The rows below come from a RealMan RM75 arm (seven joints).
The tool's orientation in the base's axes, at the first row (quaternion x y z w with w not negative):
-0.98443 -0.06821 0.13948 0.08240
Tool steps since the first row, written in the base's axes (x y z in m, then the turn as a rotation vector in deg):
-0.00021 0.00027 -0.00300 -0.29 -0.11 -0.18
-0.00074 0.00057 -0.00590 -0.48 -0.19 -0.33
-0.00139 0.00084 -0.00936 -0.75 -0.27 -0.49
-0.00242 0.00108 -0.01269 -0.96 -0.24 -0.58
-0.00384 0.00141 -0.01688 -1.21 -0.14 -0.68
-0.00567 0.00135 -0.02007 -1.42 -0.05 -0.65
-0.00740 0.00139 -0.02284 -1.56 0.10 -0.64
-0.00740 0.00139 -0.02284 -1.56 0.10 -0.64
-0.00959 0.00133 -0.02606 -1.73 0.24 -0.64
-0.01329 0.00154 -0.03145 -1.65 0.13 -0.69
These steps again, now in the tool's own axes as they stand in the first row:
0.00063 0.00026 0.00294 -0.25 0.11 0.24
0.00094 0.00043 0.00588 -0.40 0.19 0.42
0.00127 0.00072 0.00939 -0.63 0.27 0.64
0.00121 0.00098 0.01287 -0.80 0.23 0.79
0.00101 0.00125 0.01729 -0.99 0.13 0.97
0.00010 0.00169 0.02083 -1.19 0.01 1.01
-0.00081 0.00196 0.02396 -1.30 -0.16 1.07
-0.00081 0.00196 0.02396 -1.30 -0.16 1.07
-0.00205 0.00236 0.02762 -1.44 -0.31 1.14
-0.00412 0.00272 0.03382 -1.37 -0.19 1.14

